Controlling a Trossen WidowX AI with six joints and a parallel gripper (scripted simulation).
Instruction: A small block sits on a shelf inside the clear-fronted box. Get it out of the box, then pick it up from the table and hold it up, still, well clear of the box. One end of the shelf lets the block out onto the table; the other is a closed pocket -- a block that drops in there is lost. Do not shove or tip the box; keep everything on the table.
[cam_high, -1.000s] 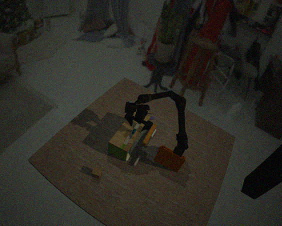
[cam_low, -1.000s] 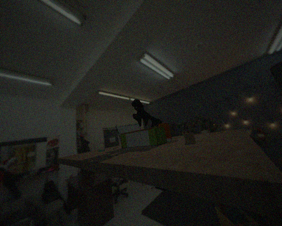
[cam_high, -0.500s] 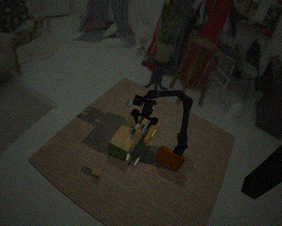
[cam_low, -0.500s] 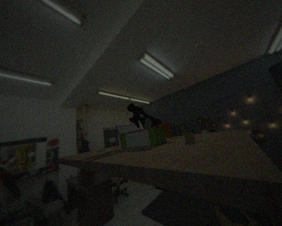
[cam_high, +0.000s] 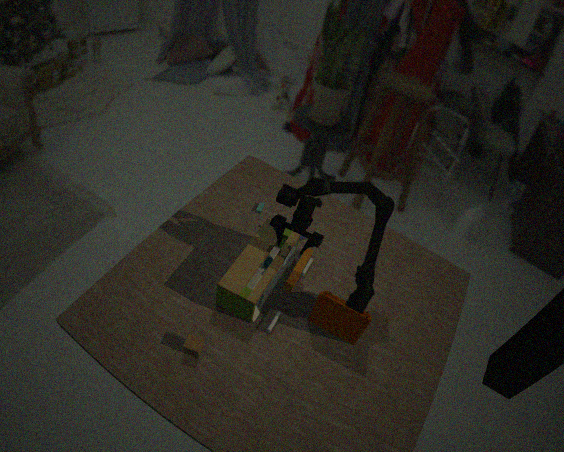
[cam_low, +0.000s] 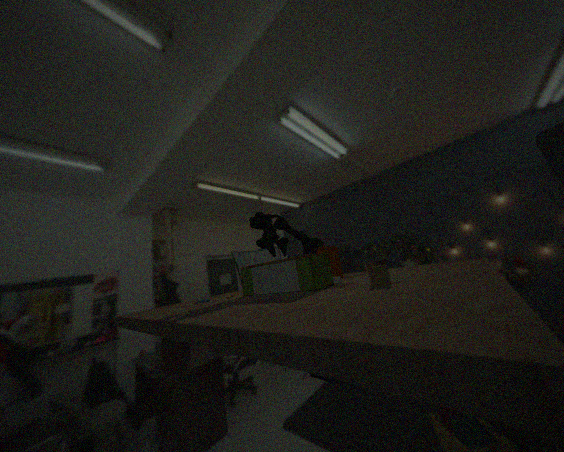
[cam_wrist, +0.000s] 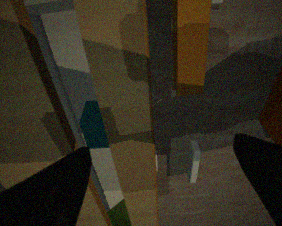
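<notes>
Now: gripper tip 9 cm above the box, 6 cm to the right of it and 3 cm short of it. Also, from my gripper tip: tan block: 47 cm to the left, 13 cm below, 5 cm ahead.
</notes>
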